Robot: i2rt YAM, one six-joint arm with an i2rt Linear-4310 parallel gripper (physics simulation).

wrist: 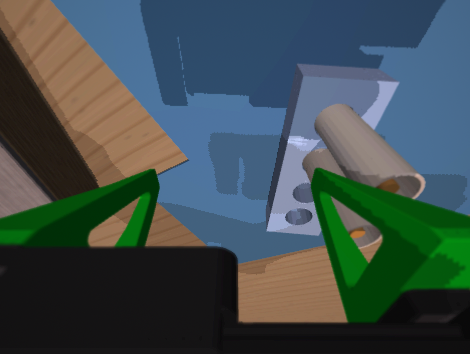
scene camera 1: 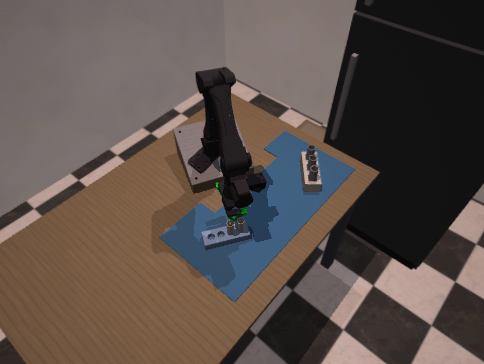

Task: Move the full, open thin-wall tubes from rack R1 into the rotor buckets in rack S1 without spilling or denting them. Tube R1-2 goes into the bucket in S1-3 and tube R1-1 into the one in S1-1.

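Where they show: gripper, fingertip midpoint: [wrist: 235,177] [scene camera 1: 229,209]; arm's base, origin of the base link: [scene camera 1: 211,151].
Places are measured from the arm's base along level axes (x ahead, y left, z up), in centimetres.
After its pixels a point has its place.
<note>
The grey-blue rack R1 [scene camera 1: 215,243] {z -6.0, x 25.7, y -27.4 cm} [wrist: 325,90] {z -5.8, x 28.9, y -15.7 cm} holds two upright tan tubes with orange contents and has two empty holes. The end tube [scene camera 1: 241,226] {z -1.1, x 30.3, y -19.2 cm} [wrist: 367,145] {z -1.3, x 29.4, y -17.2 cm} stands beside the second tube [scene camera 1: 230,228] {z -0.7, x 28.1, y -22.3 cm} [wrist: 320,162] {z -4.5, x 27.0, y -19.7 cm}, which is next to the holes. The right green finger partly hides the second tube in the wrist view. The white rack S1 [scene camera 1: 311,186] {z -5.5, x 37.7, y 13.3 cm} holds three dark buckets: rear [scene camera 1: 311,150] {z 1.0, x 30.3, y 23.4 cm}, middle [scene camera 1: 313,160] {z 1.2, x 33.7, y 19.3 cm} and front [scene camera 1: 314,173] {z 0.3, x 37.1, y 14.7 cm}. No labels are readable. My gripper [scene camera 1: 228,201] {z -1.8, x 22.4, y -16.1 cm} [wrist: 235,177] {z -1.8, x 22.4, y -16.1 cm} is open and empty, above and beside R1, on the robot-base side.
Both racks stand on the blue mat [scene camera 1: 295,210] {z -8.7, x 38.1, y 2.5 cm} [wrist: 225,120] {z -8.7, x 21.4, y -15.1 cm} on the wooden table [scene camera 1: 100,240] {z -9.0, x -7.2, y -49.7 cm} [wrist: 270,295] {z -9.0, x 8.0, y -50.5 cm}. The arm's grey base block [scene camera 1: 190,137] {z 2.6, x -9.6, y -1.5 cm} [wrist: 20,185] {z -3.4, x 5.7, y -9.5 cm} is behind the gripper. A black fridge [scene camera 1: 400,125] stands beyond the table's right end.
</note>
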